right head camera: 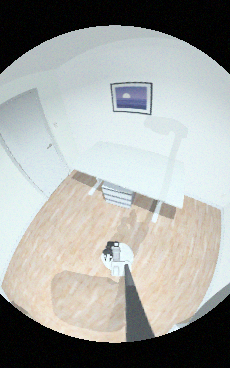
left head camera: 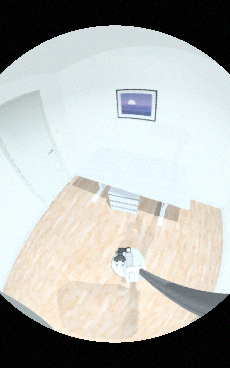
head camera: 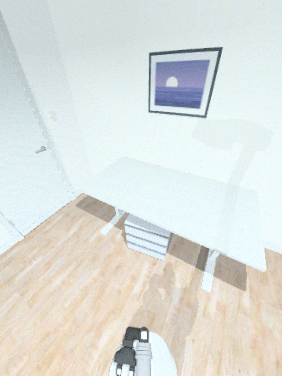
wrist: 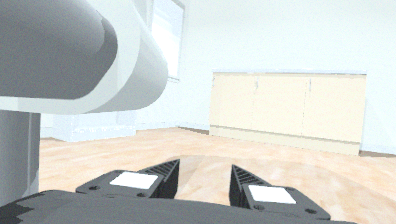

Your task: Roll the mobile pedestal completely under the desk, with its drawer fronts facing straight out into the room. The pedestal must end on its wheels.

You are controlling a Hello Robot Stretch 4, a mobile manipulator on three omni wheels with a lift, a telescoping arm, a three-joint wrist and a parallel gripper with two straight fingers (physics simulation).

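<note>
The white-grey pedestal stands upright beneath the front edge of the white desk, between its two legs. Its drawer fronts face out into the room, roughly in line with the desk's front edge. Its top is mostly hidden under the desk top, and its wheels cannot be made out. My gripper is open and empty in the wrist view, pointing away from the desk. In the head view the folded wrist is over my base, a stretch of floor away from the pedestal.
The desk's left leg and right leg stand on either side of the pedestal. A door is at the left, and a framed picture hangs above the desk. A cream cabinet stands against a wall in the wrist view.
</note>
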